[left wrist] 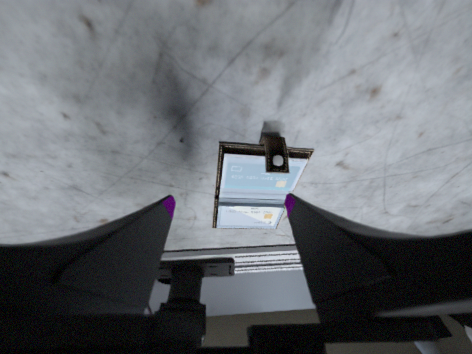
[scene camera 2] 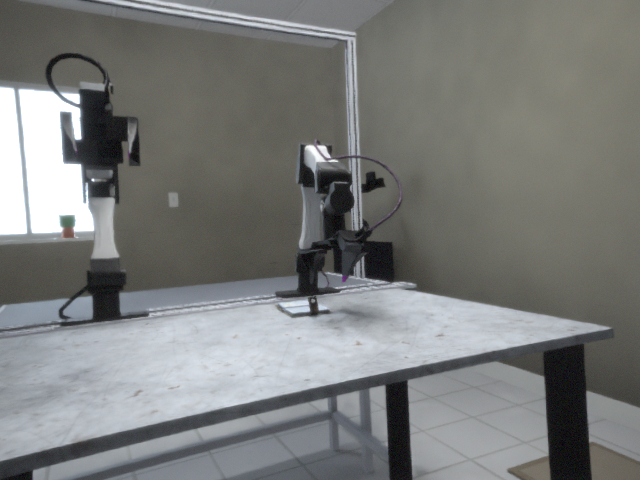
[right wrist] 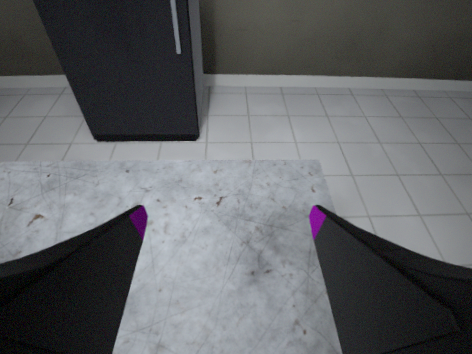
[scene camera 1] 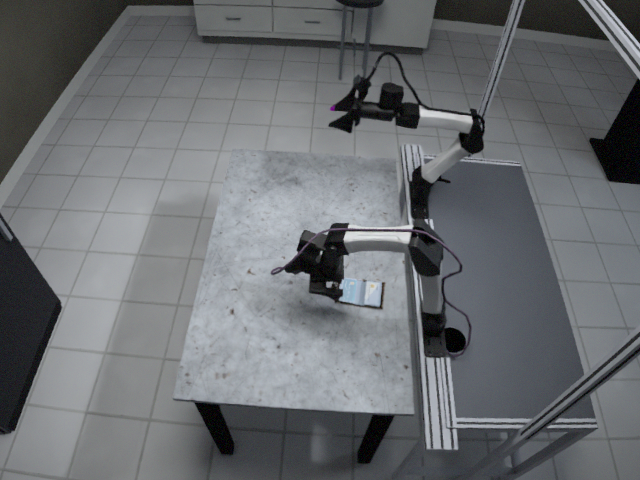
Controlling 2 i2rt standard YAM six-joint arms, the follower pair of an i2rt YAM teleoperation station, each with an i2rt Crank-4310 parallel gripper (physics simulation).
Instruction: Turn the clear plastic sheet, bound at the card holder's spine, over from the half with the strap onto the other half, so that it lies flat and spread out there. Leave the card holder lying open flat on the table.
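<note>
The card holder [scene camera 1: 373,293] [scene camera 2: 297,310] [left wrist: 218,185] lies open flat on the table. Its brown strap [scene camera 2: 312,305] [left wrist: 276,154] rises at the outer edge and leans over the upper half in the left wrist view; in scene camera 1 my left gripper hides it. The clear sheet [left wrist: 250,171] is hard to make out; a pale tint shows over the strap half, above a blue card. The other half shows a white and yellow card. My left gripper [scene camera 1: 316,280] [scene camera 2: 331,261] [left wrist: 230,197] is open and empty above the table near the strap end. My right gripper [scene camera 1: 331,117] [scene camera 2: 102,152] [right wrist: 228,209] is open and empty, raised far away.
The table [scene camera 1: 279,356] [scene camera 2: 206,372] [left wrist: 100,125] [right wrist: 215,300] borders the station's metal rail [scene camera 1: 439,403] beside the arm bases. A purple cable [scene camera 1: 382,228] [scene camera 2: 399,191] loops along my left arm. A dark cabinet [scene camera 1: 23,335] [right wrist: 130,75] stands beyond the table.
</note>
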